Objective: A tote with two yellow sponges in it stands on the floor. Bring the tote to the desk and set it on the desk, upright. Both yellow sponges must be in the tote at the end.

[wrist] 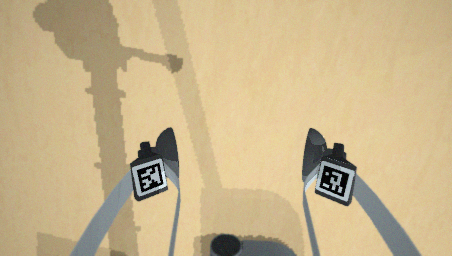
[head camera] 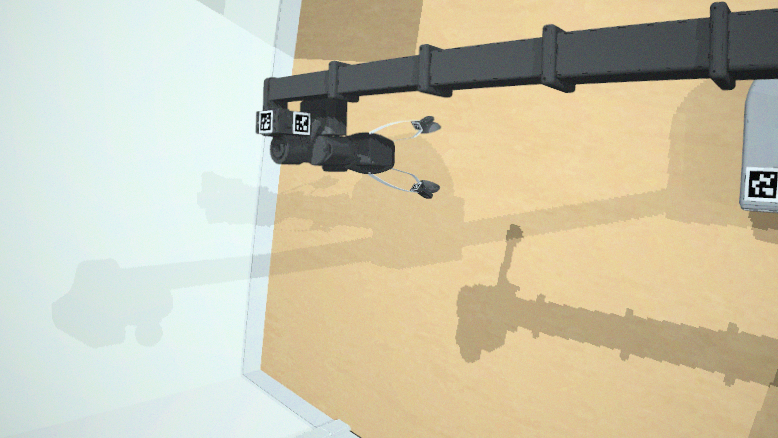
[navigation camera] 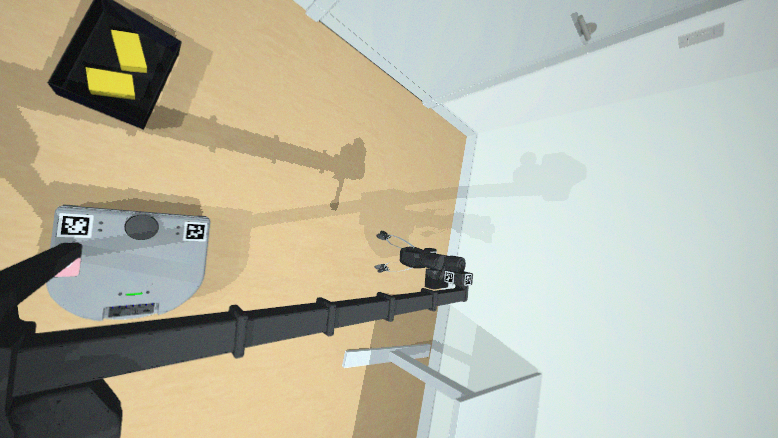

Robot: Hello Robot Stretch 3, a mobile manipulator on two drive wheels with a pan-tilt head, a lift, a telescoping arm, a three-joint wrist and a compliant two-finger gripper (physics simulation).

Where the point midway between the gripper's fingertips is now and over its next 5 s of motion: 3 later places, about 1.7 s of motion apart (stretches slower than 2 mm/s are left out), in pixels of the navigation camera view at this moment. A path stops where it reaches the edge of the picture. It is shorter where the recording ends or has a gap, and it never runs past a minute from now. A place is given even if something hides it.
The gripper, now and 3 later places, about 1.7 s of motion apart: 377,250; 316,115; 183,3; 177,37
